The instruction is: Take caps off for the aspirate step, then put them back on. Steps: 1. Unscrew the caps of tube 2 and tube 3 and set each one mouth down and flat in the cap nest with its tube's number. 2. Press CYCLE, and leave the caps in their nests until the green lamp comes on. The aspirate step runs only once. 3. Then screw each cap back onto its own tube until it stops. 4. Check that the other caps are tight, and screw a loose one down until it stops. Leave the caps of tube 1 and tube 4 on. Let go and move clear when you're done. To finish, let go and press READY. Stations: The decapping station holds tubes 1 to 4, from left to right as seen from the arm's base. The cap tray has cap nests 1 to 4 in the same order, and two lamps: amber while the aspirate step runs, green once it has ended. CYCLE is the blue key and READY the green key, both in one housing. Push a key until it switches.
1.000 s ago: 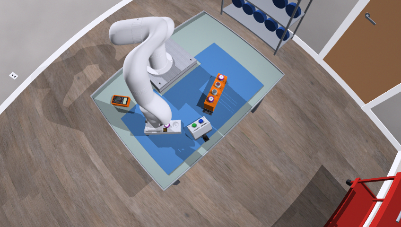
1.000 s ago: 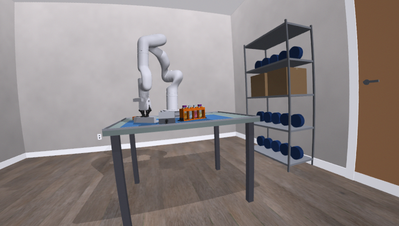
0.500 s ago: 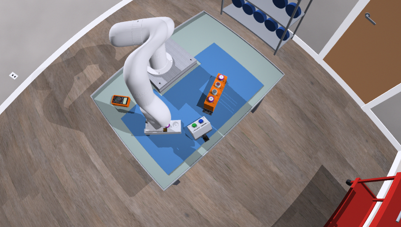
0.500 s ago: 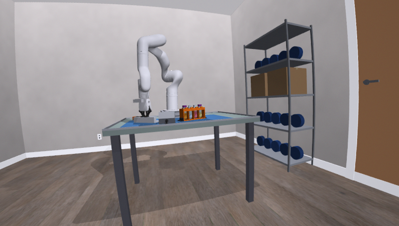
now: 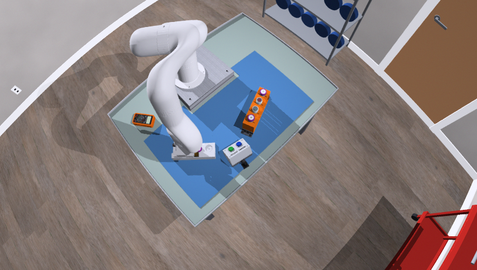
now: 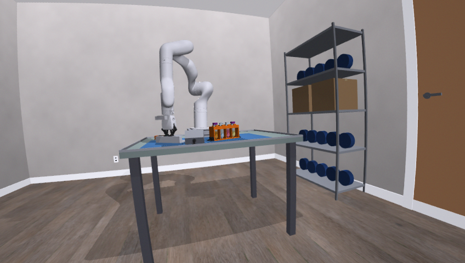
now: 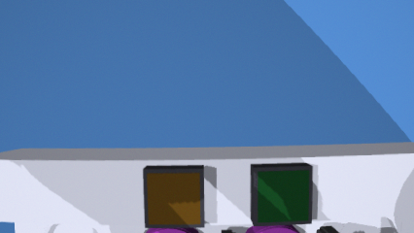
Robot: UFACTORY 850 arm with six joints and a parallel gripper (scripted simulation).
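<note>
The blue cycle key is 20 cm ahead of my hand, 16 cm to the left of it and 3 cm above it. Round my hand: green ready key: 18 cm ahead, 12 cm to the left, 3 cm above; grey key housing: 21 cm ahead, 14 cm to the left, 2 cm above.
</note>
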